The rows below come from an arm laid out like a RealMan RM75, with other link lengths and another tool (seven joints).
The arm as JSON. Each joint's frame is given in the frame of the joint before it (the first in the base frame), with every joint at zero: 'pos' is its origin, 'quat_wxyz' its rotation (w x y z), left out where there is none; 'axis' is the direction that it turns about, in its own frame. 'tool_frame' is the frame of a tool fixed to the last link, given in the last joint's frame.
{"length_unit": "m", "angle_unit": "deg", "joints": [
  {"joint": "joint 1", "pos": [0.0, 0.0, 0.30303], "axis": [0.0, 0.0, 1.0]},
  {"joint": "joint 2", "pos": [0.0, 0.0, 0.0], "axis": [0.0, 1.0, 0.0]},
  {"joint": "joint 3", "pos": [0.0, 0.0, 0.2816], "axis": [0.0, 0.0, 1.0]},
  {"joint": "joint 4", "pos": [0.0, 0.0, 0.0], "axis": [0.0, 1.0, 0.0]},
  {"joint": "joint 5", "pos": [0.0, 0.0, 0.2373], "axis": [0.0, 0.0, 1.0]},
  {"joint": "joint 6", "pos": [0.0, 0.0, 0.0], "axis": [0.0, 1.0, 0.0]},
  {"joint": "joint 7", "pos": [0.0, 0.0, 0.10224], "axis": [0.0, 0.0, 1.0]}
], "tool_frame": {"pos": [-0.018, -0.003, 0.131], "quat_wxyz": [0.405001, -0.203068, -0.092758, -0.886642]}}
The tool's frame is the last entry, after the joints.
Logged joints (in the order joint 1, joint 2, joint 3, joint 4, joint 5, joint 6, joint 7), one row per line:
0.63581, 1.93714, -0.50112, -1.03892, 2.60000, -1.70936, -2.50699
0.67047, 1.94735, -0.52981, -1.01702, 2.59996, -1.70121, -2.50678
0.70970, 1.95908, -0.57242, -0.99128, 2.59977, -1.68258, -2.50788
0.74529, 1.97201, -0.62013, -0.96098, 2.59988, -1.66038, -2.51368
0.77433, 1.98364, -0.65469, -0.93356, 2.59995, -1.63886, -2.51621
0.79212, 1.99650, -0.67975, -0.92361, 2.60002, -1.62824, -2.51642
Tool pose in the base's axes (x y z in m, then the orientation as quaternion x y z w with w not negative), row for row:
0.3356, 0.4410, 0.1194, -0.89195, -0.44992, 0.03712, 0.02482
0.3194, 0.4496, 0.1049, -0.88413, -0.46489, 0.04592, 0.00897
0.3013, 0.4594, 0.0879, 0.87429, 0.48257, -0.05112, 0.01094
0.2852, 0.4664, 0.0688, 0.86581, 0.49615, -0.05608, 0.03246
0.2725, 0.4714, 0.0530, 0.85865, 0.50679, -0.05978, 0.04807
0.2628, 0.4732, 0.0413, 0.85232, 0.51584, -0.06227, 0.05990
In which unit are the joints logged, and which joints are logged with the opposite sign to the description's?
The joints are logged in radians. Opposite sign: joint 5, joint 7.
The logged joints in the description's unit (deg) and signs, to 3 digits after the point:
36.429, 110.990, -28.712, -59.526, -148.969, -97.939, 143.640
38.415, 111.575, -30.356, -58.271, -148.967, -97.472, 143.628
40.663, 112.247, -32.797, -56.796, -148.956, -96.405, 143.691
42.702, 112.988, -35.531, -55.060, -148.962, -95.133, 144.023
44.366, 113.654, -37.511, -53.489, -148.966, -93.900, 144.168
45.385, 114.391, -38.947, -52.919, -148.970, -93.291, 144.180

